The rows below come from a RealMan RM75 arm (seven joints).
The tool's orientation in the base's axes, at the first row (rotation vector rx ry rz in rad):
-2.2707 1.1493 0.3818
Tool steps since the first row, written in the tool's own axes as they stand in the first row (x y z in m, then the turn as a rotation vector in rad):
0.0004 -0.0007 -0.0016 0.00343 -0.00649 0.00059
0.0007 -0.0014 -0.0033 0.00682 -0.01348 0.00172
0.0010 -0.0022 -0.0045 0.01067 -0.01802 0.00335
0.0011 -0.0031 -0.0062 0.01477 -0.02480 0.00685
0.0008 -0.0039 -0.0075 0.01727 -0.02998 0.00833
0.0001 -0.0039 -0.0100 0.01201 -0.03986 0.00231
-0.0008 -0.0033 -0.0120 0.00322 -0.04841 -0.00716
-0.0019 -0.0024 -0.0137 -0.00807 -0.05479 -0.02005
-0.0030 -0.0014 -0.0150 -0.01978 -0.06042 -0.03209
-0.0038 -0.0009 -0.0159 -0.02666 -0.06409 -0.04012
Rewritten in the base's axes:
0.0008 -0.0009 0.0013 0.00726 0.00122 0.00016
0.0015 -0.0018 0.0028 0.01490 0.00303 0.00009
0.0024 -0.0023 0.0039 0.02084 0.00367 -0.00147
0.0032 -0.0029 0.0055 0.02872 0.00633 -0.00386
0.0036 -0.0031 0.0070 0.03438 0.00806 -0.00443
0.0032 -0.0042 0.0094 0.03923 0.01256 0.00642
0.0022 -0.0051 0.0112 0.04093 0.01666 0.02127
0.0008 -0.0058 0.0128 0.03941 0.01929 0.03929
-0.0006 -0.0063 0.0140 0.03702 0.02235 0.05658
-0.0015 -0.0066 0.0149 0.03592 0.02375 0.06763

